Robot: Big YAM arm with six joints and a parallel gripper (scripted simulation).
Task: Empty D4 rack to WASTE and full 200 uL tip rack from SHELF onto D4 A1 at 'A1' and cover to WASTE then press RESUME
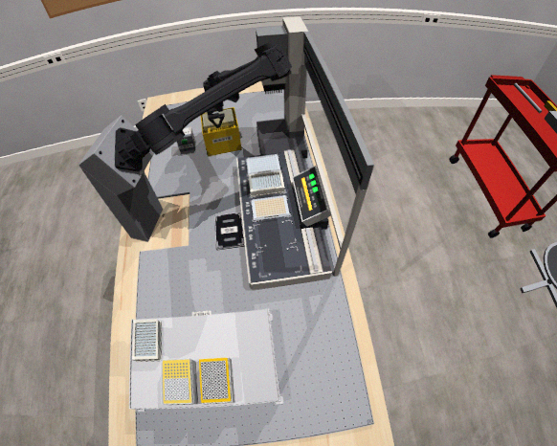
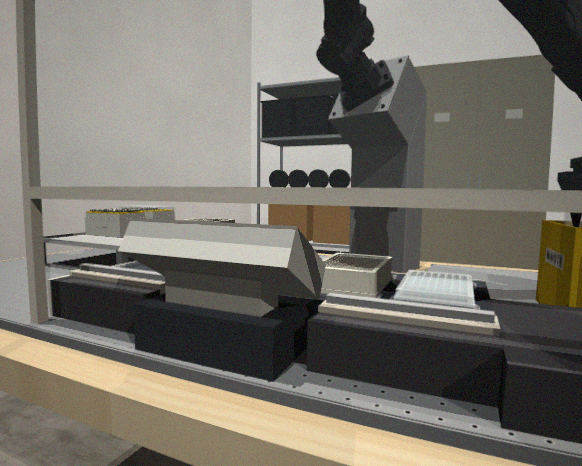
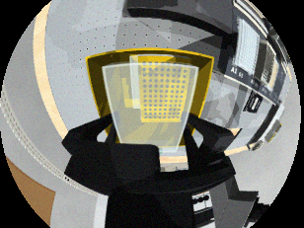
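Now: hand 1 cm below the clear cover. Also, from my hand: clear plate: 4 cm ahead, 28 cm to the right, 8 cm below; yellow waste bin: 1 cm ahead, 10 cm below; resume box: 15 cm behind, 6 cm to the left, 7 cm below.
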